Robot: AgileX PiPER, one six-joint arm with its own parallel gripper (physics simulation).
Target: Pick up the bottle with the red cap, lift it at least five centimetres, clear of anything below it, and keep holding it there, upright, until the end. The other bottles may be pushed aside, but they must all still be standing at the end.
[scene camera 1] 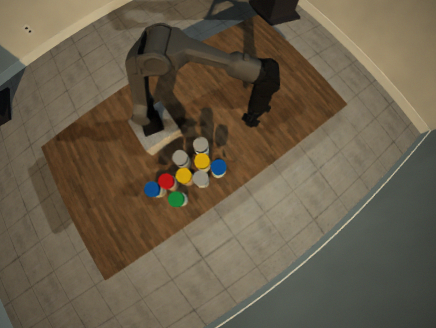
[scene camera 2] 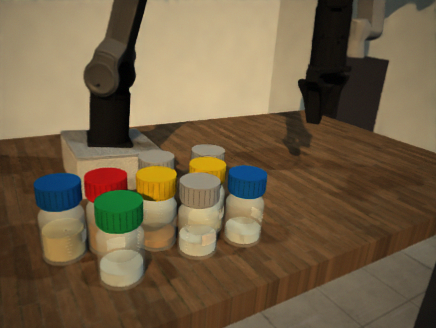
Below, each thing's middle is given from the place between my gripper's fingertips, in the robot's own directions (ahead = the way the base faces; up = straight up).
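Red-capped bottle (scene camera 2: pixel 98 181): 37 cm to the right of my hand, 8 cm ahead of it, 10 cm below it. Blue-capped bottle (scene camera 2: pixel 244 208): 18 cm to the right of my hand, 10 cm ahead of it and 10 cm below it. Relative to the green-capped bottle (scene camera 2: pixel 120 240), my gripper is 36 cm to the left of it, 15 cm short of it and 10 cm above it.
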